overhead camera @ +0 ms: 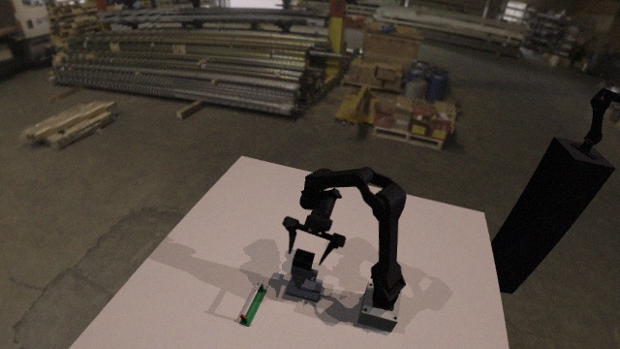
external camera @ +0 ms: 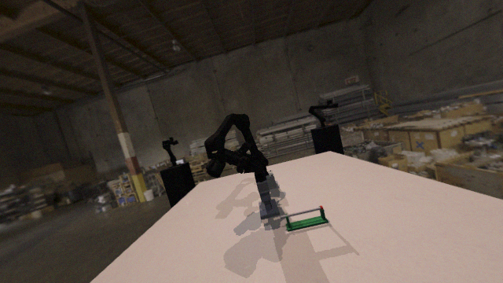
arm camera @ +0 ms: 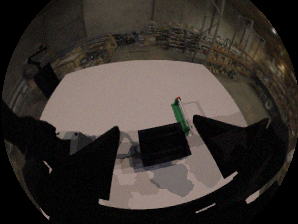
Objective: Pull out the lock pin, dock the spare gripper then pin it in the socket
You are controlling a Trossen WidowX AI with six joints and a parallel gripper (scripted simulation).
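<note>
Right now the green cradle is 17 cm below my gripper tip, 14 cm ahead of it and 9 cm to the left of it. The rest, counted from my gripper tip: grey mount 14 cm below, 2 cm to the right; then spare gripper 7 cm below, 2 cm to the right, 1 cm ahead.
</note>
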